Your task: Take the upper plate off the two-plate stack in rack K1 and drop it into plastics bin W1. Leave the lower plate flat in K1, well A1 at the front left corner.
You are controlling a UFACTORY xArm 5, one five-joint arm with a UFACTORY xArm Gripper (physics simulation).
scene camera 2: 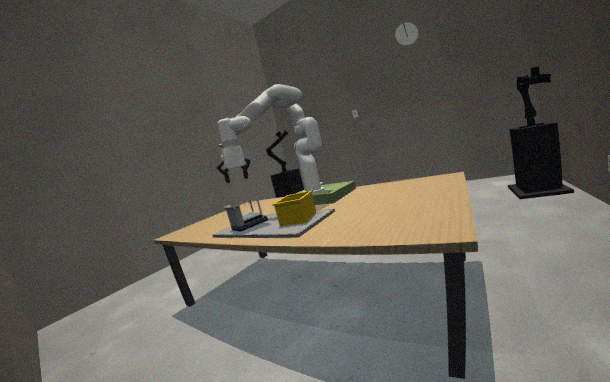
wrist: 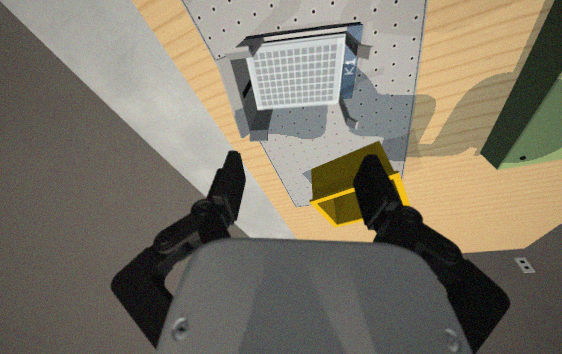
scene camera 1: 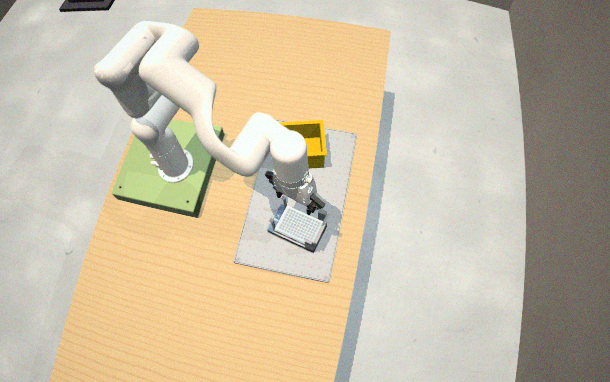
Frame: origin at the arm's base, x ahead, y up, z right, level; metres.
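Seen in the pictures: gripper, between the fingertips: (scene camera 2: 237, 180) (wrist: 300, 167) (scene camera 1: 296, 201); arm's base, origin of its link: (scene camera 2: 313, 191) (scene camera 1: 176, 166).
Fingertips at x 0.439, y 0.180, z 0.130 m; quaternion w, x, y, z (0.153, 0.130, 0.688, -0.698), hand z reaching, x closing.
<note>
Pixels of each thing's top centre, then the offset from my fingertips to it. Level surfaces: height alone.
- Rack K1, centre of its top: (wrist: 299, 99) (scene camera 1: 297, 216) (scene camera 2: 242, 201) dx -0.001, dy -0.104, dz +0.004 m
- white gridded plate, centre of its top: (wrist: 295, 78) (scene camera 1: 299, 225) (scene camera 2: 245, 215) dx +0.006, dy -0.171, dz +0.006 m
- yellow plastics bin W1, centre of its top: (wrist: 360, 205) (scene camera 1: 297, 138) (scene camera 2: 293, 197) dx -0.045, dy -0.124, dz -0.260 m
- grey perforated mat, height of its surface: dy -0.223 m
- wooden table, height of its surface: dy -0.236 m
Rack K1 (scene camera 1: 311, 245) (scene camera 2: 234, 218) (wrist: 348, 85) has a dark base, grey corner posts and a blue labelled strip. A white gridded plate (scene camera 1: 300, 224) (wrist: 299, 75) lies flat on top of the stack between the posts. The lower plate cannot be told apart, and well A1 is too small to make out. The yellow plastics bin W1 (scene camera 1: 317, 161) (scene camera 2: 296, 210) (wrist: 345, 169) stands beside the rack; the arm hides part of it in scene camera 1. My gripper (scene camera 1: 295, 202) (scene camera 2: 236, 178) (wrist: 300, 167) is open and empty, well above the rack, pointing down.
The rack and bin stand on a grey perforated mat (scene camera 1: 295, 270) (scene camera 2: 270, 232) (wrist: 330, 15) on the wooden table (scene camera 1: 200, 300) (scene camera 2: 390, 215) (wrist: 465, 210). The arm's green base block (scene camera 1: 145, 192) (scene camera 2: 341, 190) (wrist: 545, 135) is at the table's other side. The rack's posts rise around the plates.
</note>
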